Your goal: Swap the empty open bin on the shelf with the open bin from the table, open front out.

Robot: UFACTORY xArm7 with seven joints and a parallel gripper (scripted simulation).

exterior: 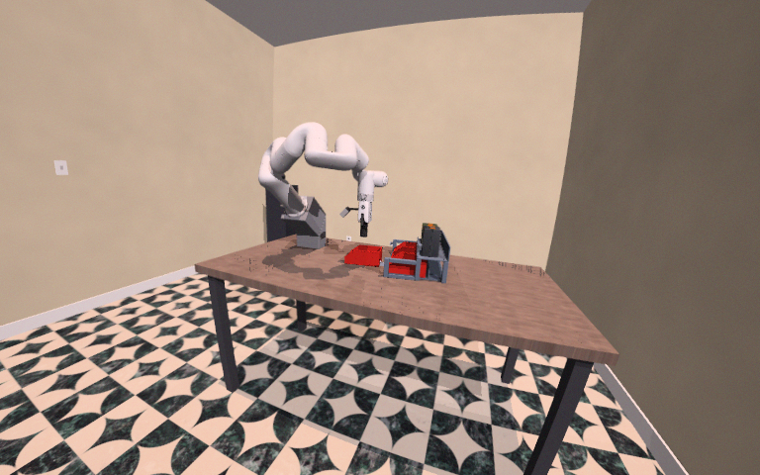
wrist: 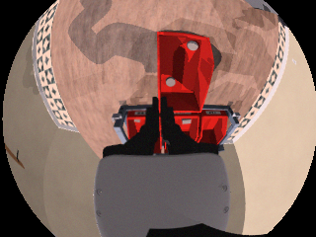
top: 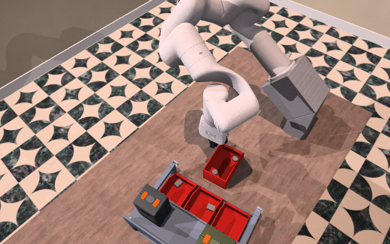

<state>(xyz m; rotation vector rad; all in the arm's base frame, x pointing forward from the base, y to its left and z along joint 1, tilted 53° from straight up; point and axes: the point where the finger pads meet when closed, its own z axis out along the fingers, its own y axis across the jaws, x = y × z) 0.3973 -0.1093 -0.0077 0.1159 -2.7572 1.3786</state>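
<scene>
My hand is 30 cm short of the olive box, 21 cm to the right of it and 1 cm above it.
</scene>
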